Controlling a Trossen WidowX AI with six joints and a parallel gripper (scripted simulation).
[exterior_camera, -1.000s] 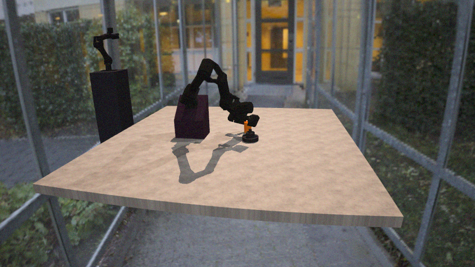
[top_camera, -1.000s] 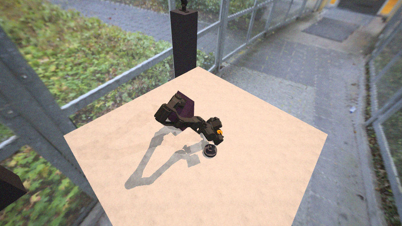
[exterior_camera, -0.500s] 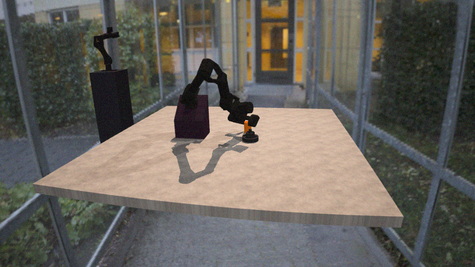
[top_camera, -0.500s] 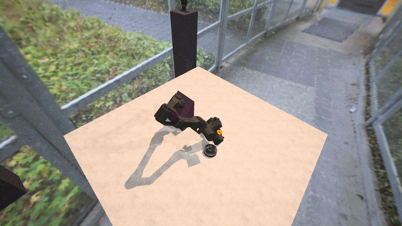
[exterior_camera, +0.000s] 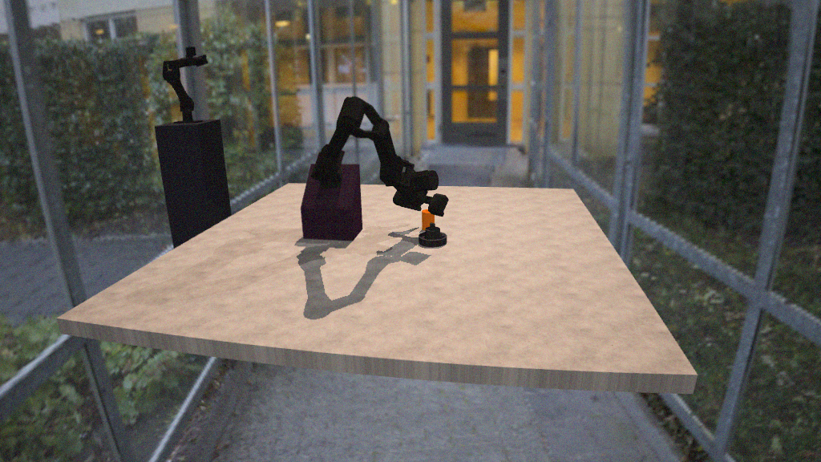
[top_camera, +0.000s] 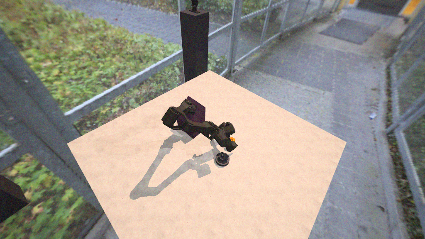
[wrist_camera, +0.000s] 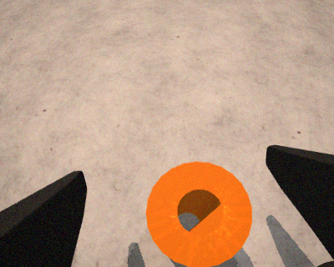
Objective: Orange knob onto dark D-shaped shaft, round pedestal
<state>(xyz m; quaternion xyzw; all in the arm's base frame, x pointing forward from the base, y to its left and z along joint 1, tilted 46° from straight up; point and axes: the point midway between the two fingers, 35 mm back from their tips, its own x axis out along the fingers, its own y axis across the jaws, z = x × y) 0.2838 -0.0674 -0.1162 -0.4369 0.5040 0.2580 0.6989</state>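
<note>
Right now the orange knob is 1 cm behind my gripper tip, 2 cm to the right of it and 2 cm below it. From my gripper tip the other things lie so: pedestal 1 cm ahead, 14 cm to the right, 2 cm below.
</note>
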